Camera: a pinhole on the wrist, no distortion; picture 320 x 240 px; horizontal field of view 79.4 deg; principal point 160.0 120.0 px. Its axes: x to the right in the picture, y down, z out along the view. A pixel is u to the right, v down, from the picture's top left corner.
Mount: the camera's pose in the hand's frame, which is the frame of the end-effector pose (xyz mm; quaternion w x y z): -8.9 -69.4 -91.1 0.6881 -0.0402 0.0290 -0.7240
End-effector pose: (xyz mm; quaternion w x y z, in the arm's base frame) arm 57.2 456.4 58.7 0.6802 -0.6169 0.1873 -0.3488
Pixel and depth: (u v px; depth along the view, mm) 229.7 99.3 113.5
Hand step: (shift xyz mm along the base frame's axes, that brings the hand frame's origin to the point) -18.2 25.8 106.9
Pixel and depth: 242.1 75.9 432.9
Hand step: 131.7 303.3 281.9
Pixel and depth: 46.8 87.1 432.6
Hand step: 262.8 260.6 -135.2
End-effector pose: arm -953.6 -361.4 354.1 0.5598 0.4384 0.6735 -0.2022
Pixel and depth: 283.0 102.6 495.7
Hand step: -69.9 -523.1 -183.3
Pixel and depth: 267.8 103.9 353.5
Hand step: -59.0 -347.9 -122.3
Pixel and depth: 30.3 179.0 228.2
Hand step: 142.0 -18.9 -103.0
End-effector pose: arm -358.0 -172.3 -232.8 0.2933 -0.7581 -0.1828 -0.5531
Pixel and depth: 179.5 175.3 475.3
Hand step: 254.1 320.8 110.4
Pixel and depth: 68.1 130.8 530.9
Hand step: 455.3 130.1 -57.9
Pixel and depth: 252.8 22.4 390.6
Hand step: 32.0 399.6 -177.6
